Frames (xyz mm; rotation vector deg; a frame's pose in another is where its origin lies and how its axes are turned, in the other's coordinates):
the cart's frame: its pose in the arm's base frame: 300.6 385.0 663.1 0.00 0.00 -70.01
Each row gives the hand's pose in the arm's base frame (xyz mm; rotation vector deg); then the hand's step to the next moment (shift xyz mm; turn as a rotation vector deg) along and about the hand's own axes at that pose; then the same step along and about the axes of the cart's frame.
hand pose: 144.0 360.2 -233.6 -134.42 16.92 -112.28
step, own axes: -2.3 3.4 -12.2 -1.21 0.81 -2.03
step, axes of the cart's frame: -2.4 -12.6 -0.6 -0.38 -2.28 -0.94
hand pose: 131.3 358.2 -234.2 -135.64 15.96 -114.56
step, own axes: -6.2 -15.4 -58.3 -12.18 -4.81 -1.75
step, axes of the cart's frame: -39.4 -45.6 6.2 -7.43 -0.57 -10.91
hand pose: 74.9 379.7 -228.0 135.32 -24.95 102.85
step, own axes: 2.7 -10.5 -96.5 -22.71 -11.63 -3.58
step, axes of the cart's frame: -63.8 -66.8 29.9 -16.13 0.33 -20.09
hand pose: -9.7 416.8 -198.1 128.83 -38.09 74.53
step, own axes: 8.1 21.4 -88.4 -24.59 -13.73 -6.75
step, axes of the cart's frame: -56.1 -51.9 50.0 -20.34 0.11 -20.62
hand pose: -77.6 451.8 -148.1 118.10 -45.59 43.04
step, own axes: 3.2 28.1 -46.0 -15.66 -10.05 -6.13
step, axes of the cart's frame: -31.9 -19.9 38.8 -14.79 1.32 -12.78
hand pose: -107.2 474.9 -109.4 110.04 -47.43 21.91
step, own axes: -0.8 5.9 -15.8 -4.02 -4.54 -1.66
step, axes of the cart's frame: -12.8 1.1 11.0 -3.95 1.84 -4.53
